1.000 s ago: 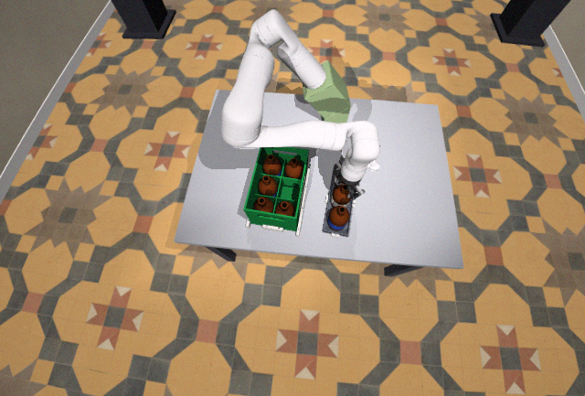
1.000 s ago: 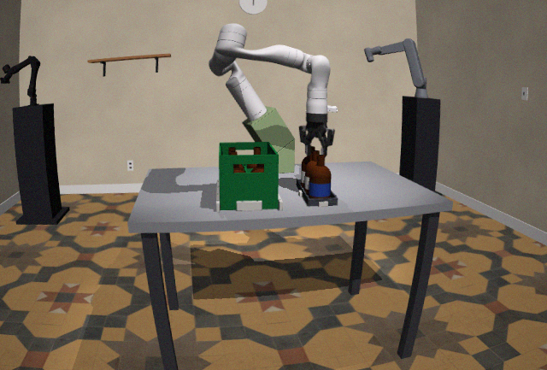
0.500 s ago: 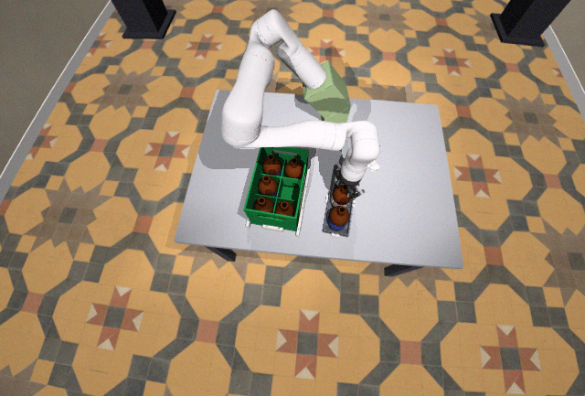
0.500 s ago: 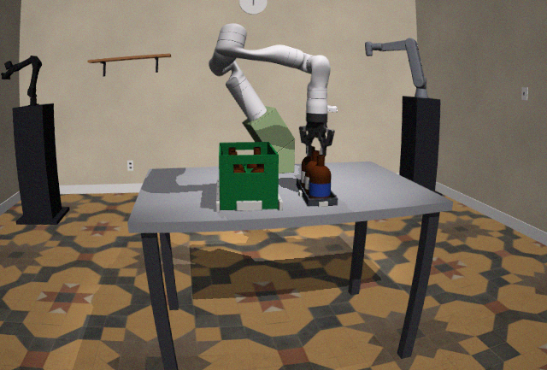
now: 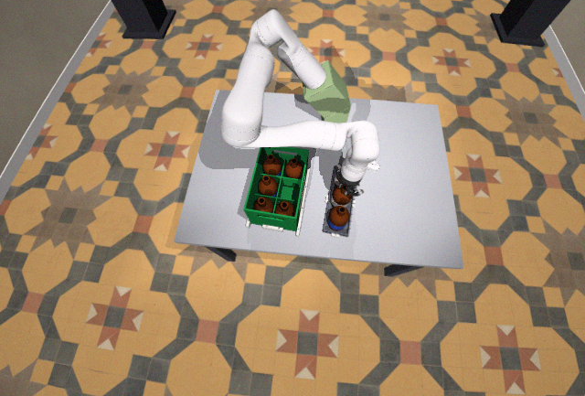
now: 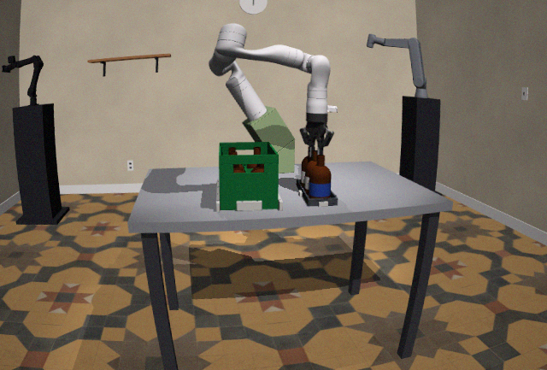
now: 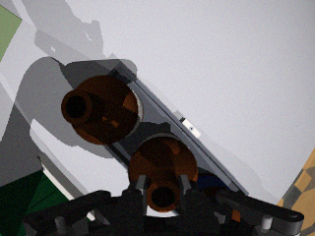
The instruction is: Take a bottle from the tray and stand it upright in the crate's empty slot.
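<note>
My gripper is now 70 mm above the brown bottle. From my hand the other things lie so: tray 140 mm below; white-label bottle 90 mm behind, 10 mm to the left, 70 mm below; crate 10 mm behind, 240 mm to the right, 70 mm below.
</note>
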